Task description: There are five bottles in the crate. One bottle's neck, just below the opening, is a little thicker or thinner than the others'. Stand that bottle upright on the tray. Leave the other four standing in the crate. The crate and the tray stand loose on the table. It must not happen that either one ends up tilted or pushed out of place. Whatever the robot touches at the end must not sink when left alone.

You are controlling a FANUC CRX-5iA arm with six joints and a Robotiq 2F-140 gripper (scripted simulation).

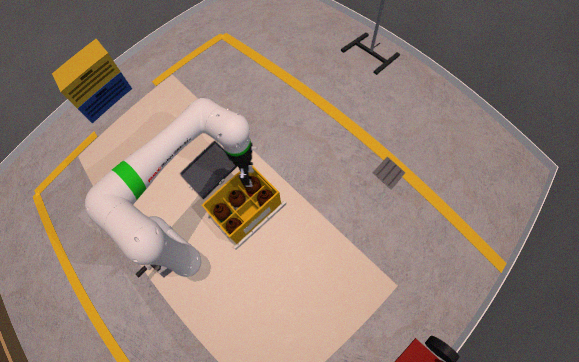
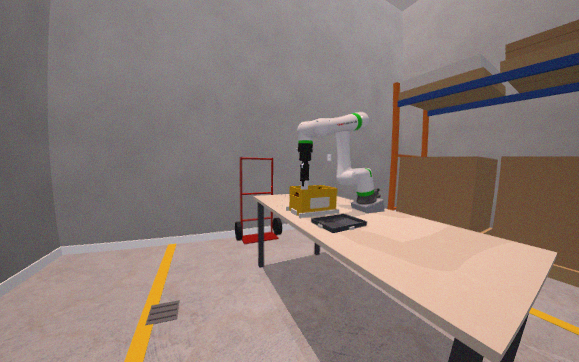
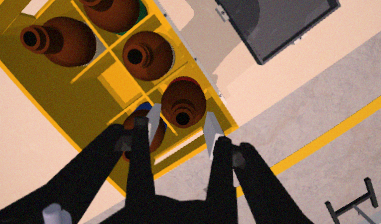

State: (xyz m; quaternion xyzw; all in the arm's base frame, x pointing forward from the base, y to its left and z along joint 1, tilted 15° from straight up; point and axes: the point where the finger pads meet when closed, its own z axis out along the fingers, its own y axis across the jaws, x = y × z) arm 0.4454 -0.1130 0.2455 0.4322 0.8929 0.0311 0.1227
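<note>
The brown bottle lies 9 cm behind my hand, 1 cm to the left of it and 10 cm below it. The rest, counted from my hand: yellow crate: 10 cm behind, 3 cm to the right, 11 cm below; dark tray: 6 cm behind, 26 cm to the left, 18 cm below.
</note>
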